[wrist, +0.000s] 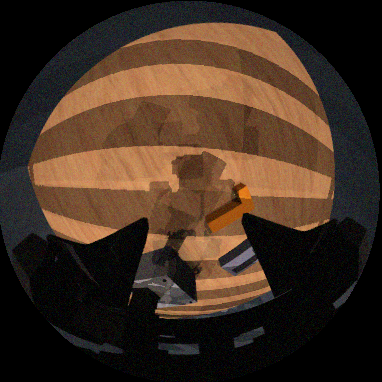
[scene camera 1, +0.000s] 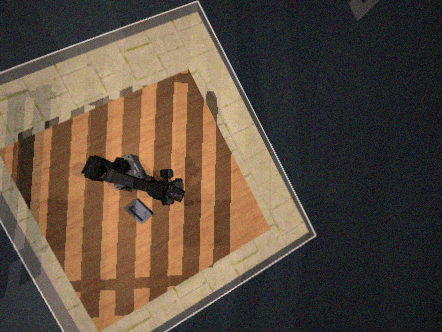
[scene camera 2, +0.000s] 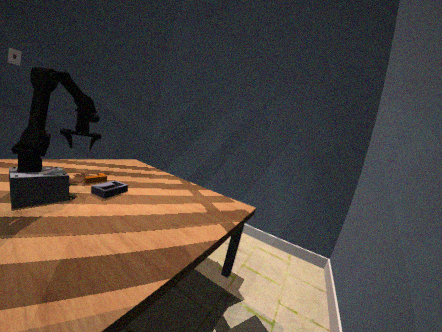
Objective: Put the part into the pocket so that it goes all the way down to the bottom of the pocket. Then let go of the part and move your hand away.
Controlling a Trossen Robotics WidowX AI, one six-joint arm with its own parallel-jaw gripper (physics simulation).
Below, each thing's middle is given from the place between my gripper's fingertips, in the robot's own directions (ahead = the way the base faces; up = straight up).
Scene:
My hand is 6 cm short of the orange L-shaped part [wrist: 226, 214], 8 cm to the left of it and 14 cm above it. Round my hand: pocket block [wrist: 242, 256] (7 cm ahead, 27 cm to the right, 14 cm below).

